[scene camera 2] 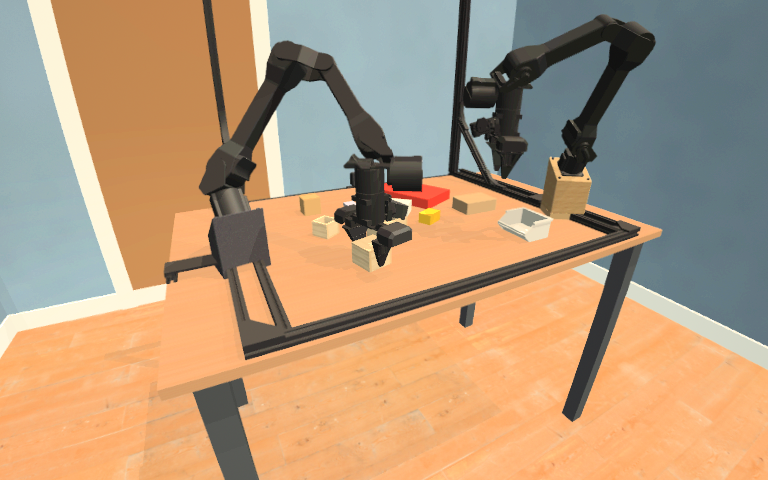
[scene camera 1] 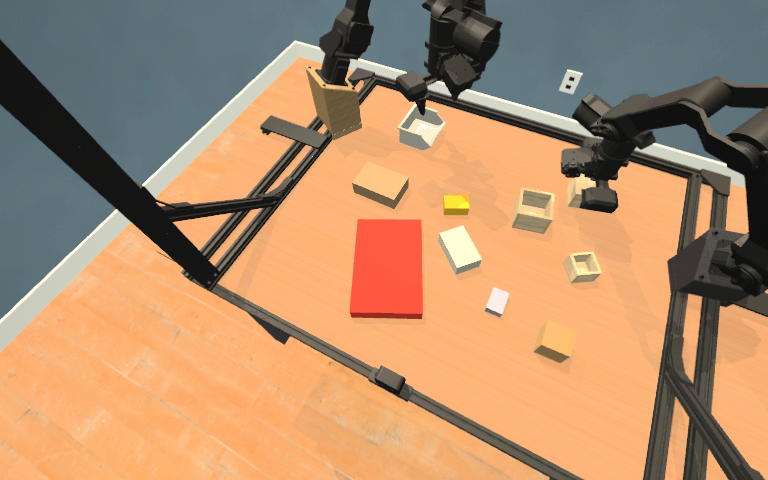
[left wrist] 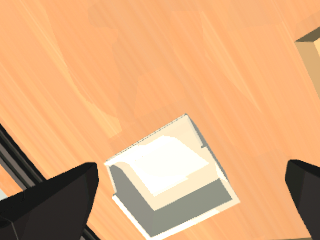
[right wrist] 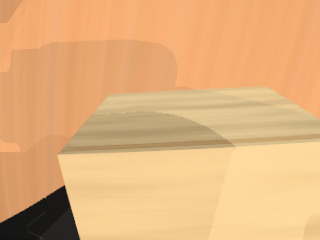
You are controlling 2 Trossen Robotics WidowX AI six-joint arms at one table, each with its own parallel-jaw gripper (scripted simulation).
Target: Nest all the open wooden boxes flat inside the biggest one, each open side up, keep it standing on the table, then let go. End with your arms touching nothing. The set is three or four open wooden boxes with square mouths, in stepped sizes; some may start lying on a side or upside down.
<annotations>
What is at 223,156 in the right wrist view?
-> A middle-sized wooden box.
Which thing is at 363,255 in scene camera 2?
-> A middle-sized wooden box.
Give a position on a biggest wooden box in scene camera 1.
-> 536,202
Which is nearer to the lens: the white bin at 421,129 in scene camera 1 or the cream block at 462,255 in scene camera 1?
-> The cream block.
</annotations>
